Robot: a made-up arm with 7 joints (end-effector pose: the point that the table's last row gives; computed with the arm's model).
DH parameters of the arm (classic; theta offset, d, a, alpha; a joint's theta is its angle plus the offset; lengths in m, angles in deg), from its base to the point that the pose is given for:
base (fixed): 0 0 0 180
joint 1: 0 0.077 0.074 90
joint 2: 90 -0.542 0.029 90
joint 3: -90 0.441 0.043 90
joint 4: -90 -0.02 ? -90
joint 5: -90 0.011 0.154 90
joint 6: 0 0.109 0.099 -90
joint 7: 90 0.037 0.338 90
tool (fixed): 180 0.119 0 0
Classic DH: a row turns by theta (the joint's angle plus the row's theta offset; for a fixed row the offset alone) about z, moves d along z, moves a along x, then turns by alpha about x.
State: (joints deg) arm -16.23 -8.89 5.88 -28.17 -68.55 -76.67 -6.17
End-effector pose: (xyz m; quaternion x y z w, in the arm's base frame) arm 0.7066 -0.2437 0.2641 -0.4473 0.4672 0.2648 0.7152
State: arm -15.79 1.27 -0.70 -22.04 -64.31 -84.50 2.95
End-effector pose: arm 0.6529 -0.2312 0.1640 -0.5412 0.4165 0.3384 0.6474
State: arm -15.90 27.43 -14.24 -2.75 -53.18 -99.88 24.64
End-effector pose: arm 0.5789 -0.3021 -0.0117 -0.5861 0.2763 0.6476 0.4009
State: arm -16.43 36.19 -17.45 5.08 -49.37 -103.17 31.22
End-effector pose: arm 0.5896 -0.3349 -0.0562 -0.5272 0.2239 0.7563 0.3162
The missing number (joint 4, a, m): 0.114
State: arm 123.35 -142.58 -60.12 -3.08 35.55 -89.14 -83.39
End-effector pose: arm -0.0601 0.1397 0.3568 0.1128 0.5748 0.4445 0.6777
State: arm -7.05 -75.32 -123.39 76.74 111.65 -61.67 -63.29
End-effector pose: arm -0.2841 -0.4208 -0.0093 -0.7270 -0.4732 -0.1813 0.4633
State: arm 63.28 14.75 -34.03 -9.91 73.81 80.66 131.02
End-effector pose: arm -0.0324 -0.5019 -0.1108 0.0060 -0.9902 -0.1395 0.0004
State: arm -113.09 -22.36 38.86 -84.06 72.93 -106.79 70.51
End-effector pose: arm 0.1435 0.3223 0.1238 -0.5204 -0.6665 0.2462 0.4737
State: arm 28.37 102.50 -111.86 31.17 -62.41 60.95 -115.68
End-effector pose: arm -0.2459 -0.6289 -0.9837 0.2707 -0.6473 0.4040 0.5869
